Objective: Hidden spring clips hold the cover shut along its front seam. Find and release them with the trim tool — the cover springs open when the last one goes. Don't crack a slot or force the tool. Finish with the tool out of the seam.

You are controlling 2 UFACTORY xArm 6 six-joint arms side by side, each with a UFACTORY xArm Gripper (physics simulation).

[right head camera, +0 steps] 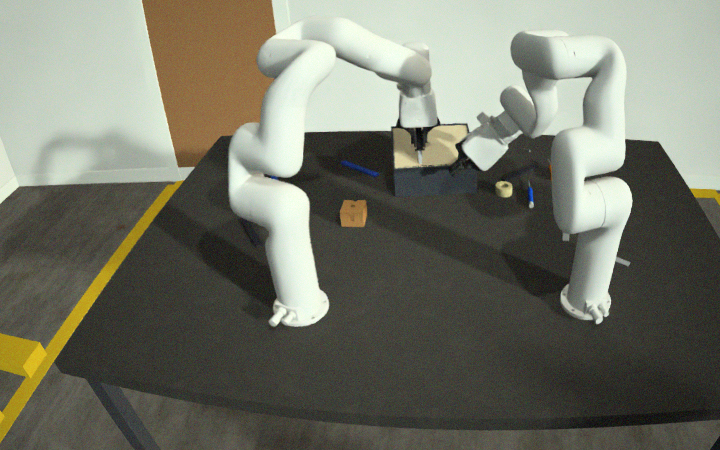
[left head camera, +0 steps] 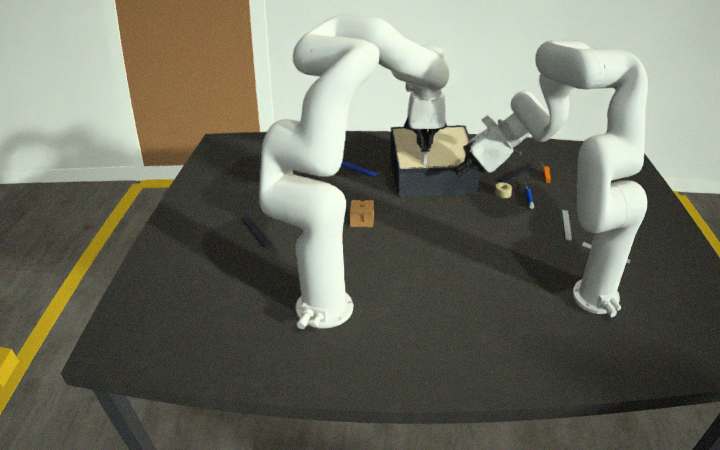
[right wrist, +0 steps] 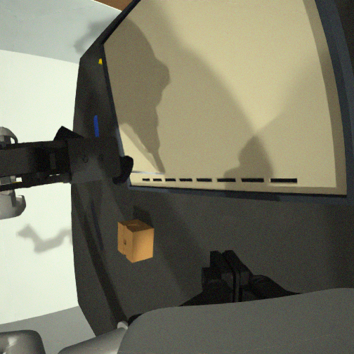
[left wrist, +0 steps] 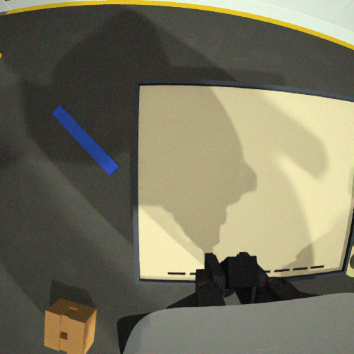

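The cream cover lies flat on the dark box. A row of several dark slots runs along its front edge. My left gripper is shut on the trim tool, blade pointing down at the front edge, left of centre. Fingers hide its tip in the left wrist view; I cannot tell whether it is in a slot. My right gripper is shut and empty beside the front right corner.
An orange-brown block and a blue bar lie left of the box. A tape roll, a blue pen-like tool and an orange item lie right.
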